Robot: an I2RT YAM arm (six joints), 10 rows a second.
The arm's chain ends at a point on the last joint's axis. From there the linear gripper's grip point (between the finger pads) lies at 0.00 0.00 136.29 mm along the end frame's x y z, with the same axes.
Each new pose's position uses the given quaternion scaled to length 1; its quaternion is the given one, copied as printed.
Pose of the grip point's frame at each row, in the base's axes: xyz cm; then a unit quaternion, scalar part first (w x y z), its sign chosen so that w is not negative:
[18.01 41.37 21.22 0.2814 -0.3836 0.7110 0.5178]
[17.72 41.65 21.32 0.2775 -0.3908 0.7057 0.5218]
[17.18 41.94 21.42 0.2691 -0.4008 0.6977 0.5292]
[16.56 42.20 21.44 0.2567 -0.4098 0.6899 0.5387]
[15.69 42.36 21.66 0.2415 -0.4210 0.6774 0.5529]
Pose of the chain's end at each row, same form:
[17.97 28.39 25.38 0.2814 -0.3836 0.7110 0.5178]
[17.94 28.66 25.43 0.2775 -0.3908 0.7057 0.5218]
[17.84 28.93 25.44 0.2691 -0.4008 0.6977 0.5292]
[17.75 29.20 25.36 0.2567 -0.4098 0.6899 0.5387]
[17.58 29.38 25.37 0.2415 -0.4210 0.6774 0.5529]

